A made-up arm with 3 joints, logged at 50 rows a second.
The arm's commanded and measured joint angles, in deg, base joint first. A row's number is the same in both.
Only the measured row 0 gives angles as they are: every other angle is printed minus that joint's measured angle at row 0.
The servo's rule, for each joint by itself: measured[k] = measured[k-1] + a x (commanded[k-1-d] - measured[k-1]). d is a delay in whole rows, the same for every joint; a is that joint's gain. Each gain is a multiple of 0.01, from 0.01 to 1. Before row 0 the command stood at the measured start. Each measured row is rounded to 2 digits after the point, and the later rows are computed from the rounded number. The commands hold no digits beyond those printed.
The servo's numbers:
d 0
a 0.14 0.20 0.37
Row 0, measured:
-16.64, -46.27, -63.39
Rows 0 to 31, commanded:
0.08, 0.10, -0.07
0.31, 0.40, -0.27
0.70, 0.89, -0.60
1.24, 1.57, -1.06
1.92, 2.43, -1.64
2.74, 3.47, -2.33
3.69, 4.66, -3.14
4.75, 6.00, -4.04
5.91, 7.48, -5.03
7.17, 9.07, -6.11
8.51, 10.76, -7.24
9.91, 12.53, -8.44
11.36, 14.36, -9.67
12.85, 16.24, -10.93
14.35, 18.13, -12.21
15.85, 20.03, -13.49
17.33, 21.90, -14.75
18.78, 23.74, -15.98
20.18, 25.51, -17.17
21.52, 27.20, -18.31
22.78, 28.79, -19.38
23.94, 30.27, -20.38
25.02, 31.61, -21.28
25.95, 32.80, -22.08
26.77, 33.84, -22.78
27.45, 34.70, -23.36
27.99, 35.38, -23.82
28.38, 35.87, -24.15
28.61, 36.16, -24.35
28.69, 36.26, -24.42
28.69, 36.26, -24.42
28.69, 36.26, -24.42
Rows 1 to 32, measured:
0.01, 0.02, -0.03
0.05, 0.10, -0.12
0.14, 0.26, -0.30
0.29, 0.52, -0.58
0.52, 0.90, -0.97
0.83, 1.41, -1.47
1.23, 2.06, -2.09
1.72, 2.85, -2.81
2.31, 3.78, -3.63
2.99, 4.84, -4.55
3.76, 6.02, -5.55
4.62, 7.32, -6.62
5.56, 8.73, -7.75
6.58, 10.23, -8.93
7.67, 11.81, -10.14
8.82, 13.45, -11.38
10.01, 15.14, -12.63
11.24, 16.86, -13.87
12.49, 18.59, -15.09
13.75, 20.31, -16.28
15.01, 22.01, -17.43
16.26, 23.66, -18.52
17.49, 25.25, -19.54
18.67, 26.76, -20.48
19.80, 28.18, -21.33
20.87, 29.48, -22.08
21.87, 30.66, -22.72
22.78, 31.70, -23.25
23.60, 32.59, -23.66
24.31, 33.32, -23.94
24.92, 33.91, -24.12
25.45, 34.38, -24.23

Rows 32 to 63, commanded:
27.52, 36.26, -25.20
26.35, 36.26, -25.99
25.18, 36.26, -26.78
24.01, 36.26, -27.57
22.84, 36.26, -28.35
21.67, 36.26, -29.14
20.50, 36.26, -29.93
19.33, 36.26, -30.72
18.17, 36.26, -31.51
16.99, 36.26, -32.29
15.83, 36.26, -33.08
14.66, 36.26, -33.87
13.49, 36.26, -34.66
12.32, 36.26, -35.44
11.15, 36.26, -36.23
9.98, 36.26, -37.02
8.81, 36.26, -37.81
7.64, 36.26, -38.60
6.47, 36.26, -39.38
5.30, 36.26, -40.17
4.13, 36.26, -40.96
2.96, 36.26, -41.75
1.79, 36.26, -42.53
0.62, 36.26, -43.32
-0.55, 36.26, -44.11
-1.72, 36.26, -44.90
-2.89, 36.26, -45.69
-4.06, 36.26, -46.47
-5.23, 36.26, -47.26
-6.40, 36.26, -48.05
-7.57, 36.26, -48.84
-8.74, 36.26, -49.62
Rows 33 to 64, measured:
25.74, 34.76, -24.59
25.83, 35.06, -25.11
25.74, 35.30, -25.73
25.50, 35.49, -26.41
25.13, 35.64, -27.13
24.65, 35.76, -27.87
24.07, 35.86, -28.63
23.41, 35.94, -29.40
22.68, 36.00, -30.18
21.88, 36.05, -30.96
21.03, 36.09, -31.74
20.14, 36.12, -32.53
19.21, 36.15, -33.32
18.25, 36.17, -34.10
17.26, 36.19, -34.89
16.24, 36.20, -35.68
15.20, 36.21, -36.47
14.14, 36.22, -37.26
13.07, 36.23, -38.04
11.98, 36.24, -38.83
10.88, 36.24, -39.62
9.77, 36.24, -40.41
8.65, 36.24, -41.19
7.53, 36.24, -41.98
6.40, 36.24, -42.77
5.26, 36.24, -43.56
4.12, 36.24, -44.35
2.97, 36.24, -45.13
1.82, 36.24, -45.92
0.67, 36.24, -46.71
-0.48, 36.24, -47.50
-1.64, 36.24, -48.28

